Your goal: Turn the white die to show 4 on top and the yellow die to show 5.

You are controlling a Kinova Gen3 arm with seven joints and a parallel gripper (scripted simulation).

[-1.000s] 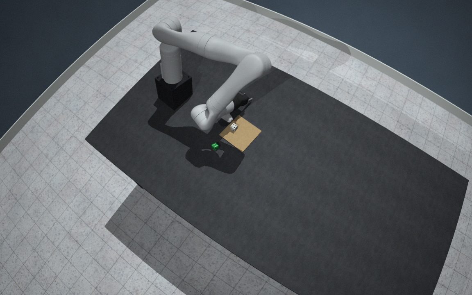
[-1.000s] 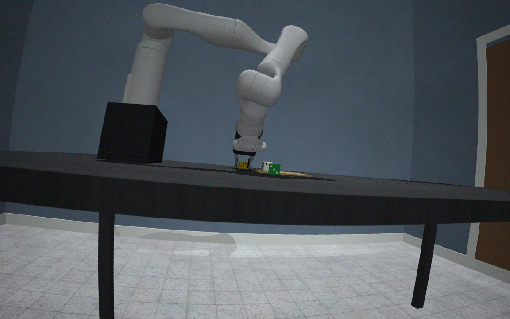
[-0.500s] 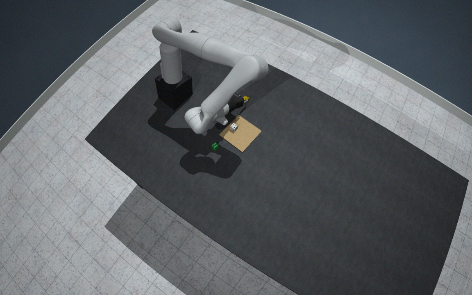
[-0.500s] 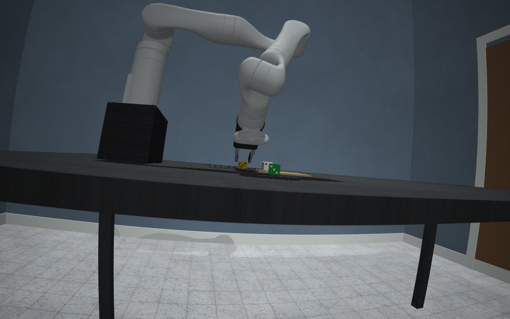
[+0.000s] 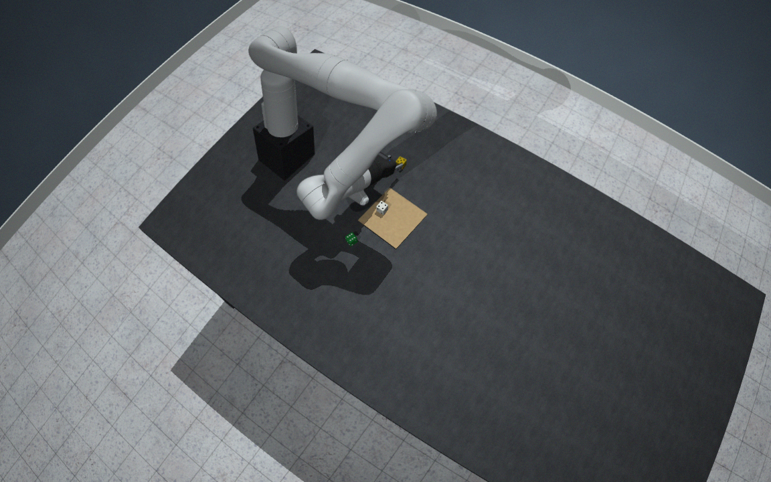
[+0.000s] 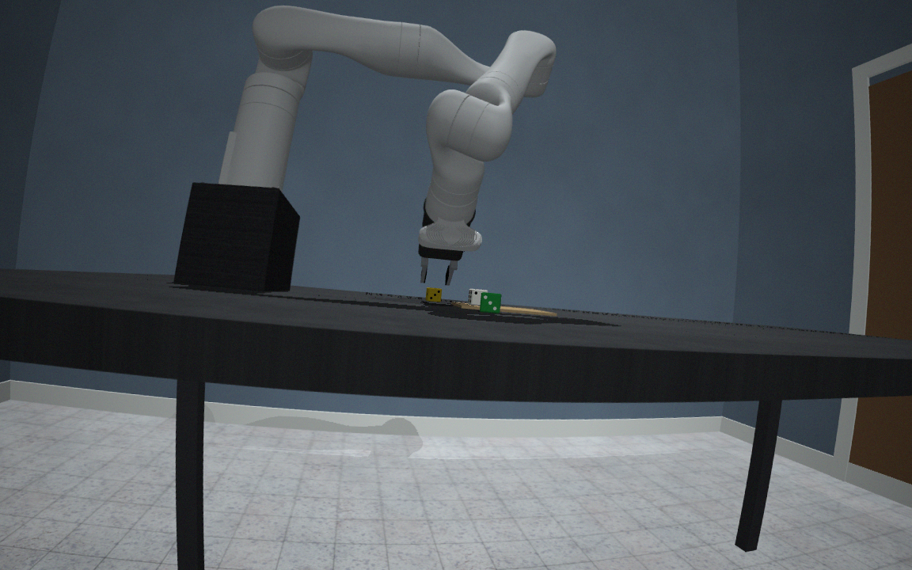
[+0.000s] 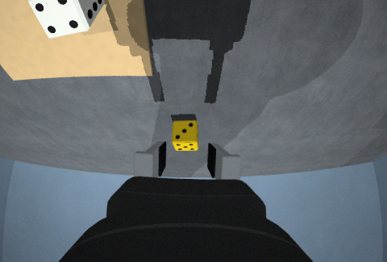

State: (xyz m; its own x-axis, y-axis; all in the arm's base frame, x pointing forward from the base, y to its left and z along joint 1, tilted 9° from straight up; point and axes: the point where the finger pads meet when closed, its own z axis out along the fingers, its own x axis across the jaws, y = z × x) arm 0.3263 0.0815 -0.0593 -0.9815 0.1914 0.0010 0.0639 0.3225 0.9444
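Right now the yellow die is 40 mm to the left of my hand, 40 mm below it and 10 mm ahead of it. Round my hand: green die: 250 mm to the right, 40 mm below, 10 mm ahead; white die: 130 mm to the right, 40 mm ahead, 30 mm below; tan mat: 130 mm to the right, 70 mm ahead, 50 mm below.
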